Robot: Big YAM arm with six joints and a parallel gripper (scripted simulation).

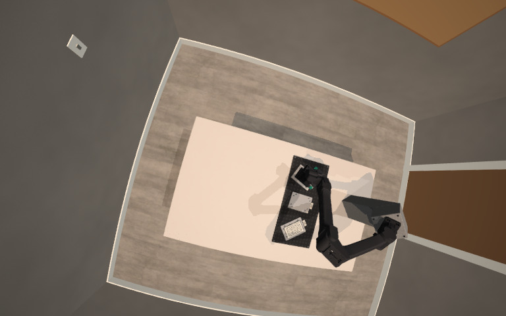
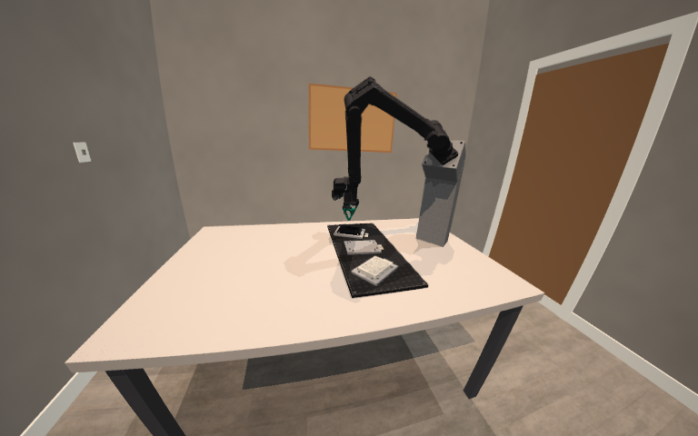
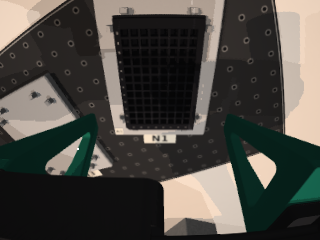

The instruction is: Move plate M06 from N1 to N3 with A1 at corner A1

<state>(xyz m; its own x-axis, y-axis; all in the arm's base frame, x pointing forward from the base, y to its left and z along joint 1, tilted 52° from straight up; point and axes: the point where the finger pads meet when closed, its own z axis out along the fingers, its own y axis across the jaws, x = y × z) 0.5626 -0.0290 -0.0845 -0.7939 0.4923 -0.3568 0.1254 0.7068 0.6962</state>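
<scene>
The black 96-well plate is 80 mm below my hand. Also, from my hand: white 96-well plate (370 mm to the left, 120 mm behind, 80 mm below).
</scene>
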